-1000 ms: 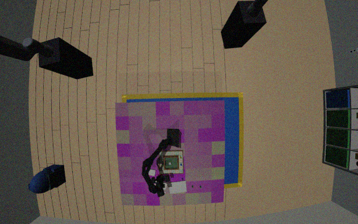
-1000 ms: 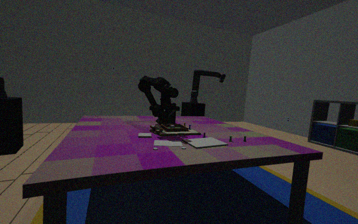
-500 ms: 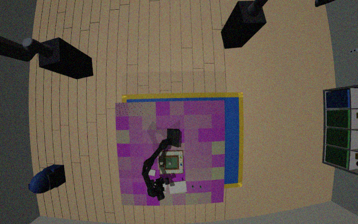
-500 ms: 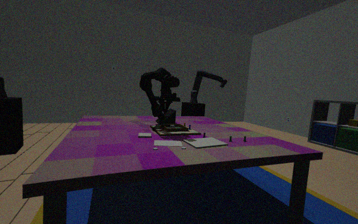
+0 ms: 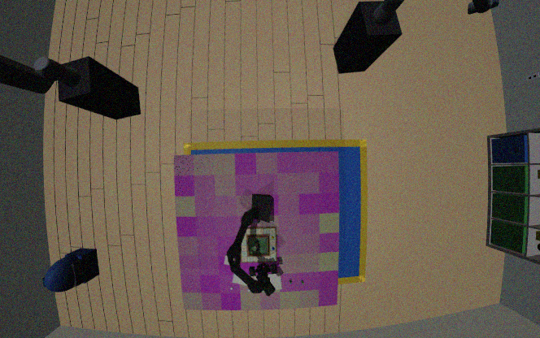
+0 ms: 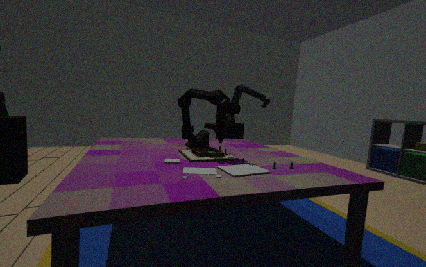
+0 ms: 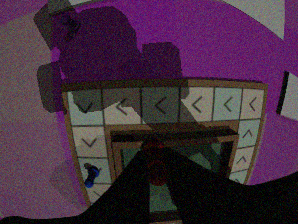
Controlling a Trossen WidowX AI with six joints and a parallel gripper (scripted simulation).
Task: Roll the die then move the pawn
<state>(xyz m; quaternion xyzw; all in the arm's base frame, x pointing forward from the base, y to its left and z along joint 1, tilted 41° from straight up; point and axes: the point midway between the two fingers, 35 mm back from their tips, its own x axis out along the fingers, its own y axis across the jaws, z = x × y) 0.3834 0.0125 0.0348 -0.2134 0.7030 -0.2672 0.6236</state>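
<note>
Now: gripper tip 7 cm past the blue pawn, 8 cm to the right of it and 8 cm above it. Round my gripper tip: die (11 cm behind, 4 cm to the right, 8 cm below); then green tray (11 cm behind, 2 cm to the right, 10 cm below); then red pawn (1 cm above).
</note>
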